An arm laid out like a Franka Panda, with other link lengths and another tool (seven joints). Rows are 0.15 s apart.
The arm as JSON. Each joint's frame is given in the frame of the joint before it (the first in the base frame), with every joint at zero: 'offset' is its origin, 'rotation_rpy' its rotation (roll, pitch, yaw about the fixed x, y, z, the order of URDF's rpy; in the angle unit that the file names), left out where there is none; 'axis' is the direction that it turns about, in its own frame. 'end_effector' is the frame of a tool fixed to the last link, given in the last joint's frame.
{
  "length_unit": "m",
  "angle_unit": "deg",
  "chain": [
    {
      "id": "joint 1",
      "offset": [
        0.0,
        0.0,
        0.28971
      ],
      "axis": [
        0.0,
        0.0,
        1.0
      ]
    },
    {
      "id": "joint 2",
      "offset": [
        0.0,
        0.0,
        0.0
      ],
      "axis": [
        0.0,
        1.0,
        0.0
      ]
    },
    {
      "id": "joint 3",
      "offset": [
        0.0,
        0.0,
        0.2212
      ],
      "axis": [
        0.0,
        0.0,
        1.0
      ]
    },
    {
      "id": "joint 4",
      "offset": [
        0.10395,
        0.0,
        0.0
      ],
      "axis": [
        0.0,
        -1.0,
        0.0
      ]
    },
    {
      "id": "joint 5",
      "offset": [
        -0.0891,
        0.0,
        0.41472
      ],
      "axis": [
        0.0,
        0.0,
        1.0
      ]
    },
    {
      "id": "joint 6",
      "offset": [
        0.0,
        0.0,
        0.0
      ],
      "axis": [
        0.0,
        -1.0,
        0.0
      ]
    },
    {
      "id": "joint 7",
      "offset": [
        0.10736,
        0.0,
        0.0
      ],
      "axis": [
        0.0,
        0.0,
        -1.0
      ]
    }
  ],
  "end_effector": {
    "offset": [
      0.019,
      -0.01,
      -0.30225
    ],
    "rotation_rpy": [
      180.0,
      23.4,
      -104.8
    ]
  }
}
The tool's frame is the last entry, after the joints.
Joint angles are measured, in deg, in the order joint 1, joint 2, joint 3, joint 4, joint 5, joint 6, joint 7. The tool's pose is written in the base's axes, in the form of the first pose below.
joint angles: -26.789 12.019 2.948 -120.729 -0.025 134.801 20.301
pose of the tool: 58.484 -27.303 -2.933 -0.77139 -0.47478 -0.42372 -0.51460 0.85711 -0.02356
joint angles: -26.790 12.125 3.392 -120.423 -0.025 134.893 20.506
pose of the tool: 58.946 -26.921 -2.761 -0.76721 -0.47794 -0.42774 -0.51780 0.85508 -0.02669
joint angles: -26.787 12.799 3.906 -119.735 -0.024 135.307 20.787
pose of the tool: 59.622 -26.514 -2.821 -0.76199 -0.48086 -0.43377 -0.52068 0.85319 -0.03115
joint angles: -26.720 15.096 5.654 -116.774 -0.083 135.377 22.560
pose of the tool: 61.758 -24.947 -2.802 -0.75502 -0.47792 -0.44893 -0.51972 0.85363 -0.03468
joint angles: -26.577 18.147 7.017 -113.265 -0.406 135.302 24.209
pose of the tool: 63.677 -23.650 -3.219 -0.75120 -0.47355 -0.45984 -0.51802 0.85470 -0.03393
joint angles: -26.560 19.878 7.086 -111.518 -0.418 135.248 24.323
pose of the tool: 64.221 -23.680 -3.718 -0.75156 -0.47059 -0.46227 -0.51663 0.85565 -0.03111
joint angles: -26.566 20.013 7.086 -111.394 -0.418 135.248 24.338
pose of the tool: 64.249 -23.694 -3.767 -0.75181 -0.47009 -0.46238 -0.51624 0.85589 -0.03078
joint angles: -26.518 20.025 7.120 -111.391 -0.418 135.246 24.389
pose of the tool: 64.279 -23.596 -3.778 -0.75162 -0.47032 -0.46247 -0.51667 0.85564 -0.03045
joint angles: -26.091 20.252 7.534 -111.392 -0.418 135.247 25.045
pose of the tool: 64.503 -22.556 -4.030 -0.75150 -0.47019 -0.46279 -0.51916 0.85431 -0.02494
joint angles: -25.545 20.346 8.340 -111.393 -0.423 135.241 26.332
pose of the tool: 64.969 -20.931 -4.105 -0.75128 -0.46734 -0.46602 -0.51949 0.85426 -0.01919
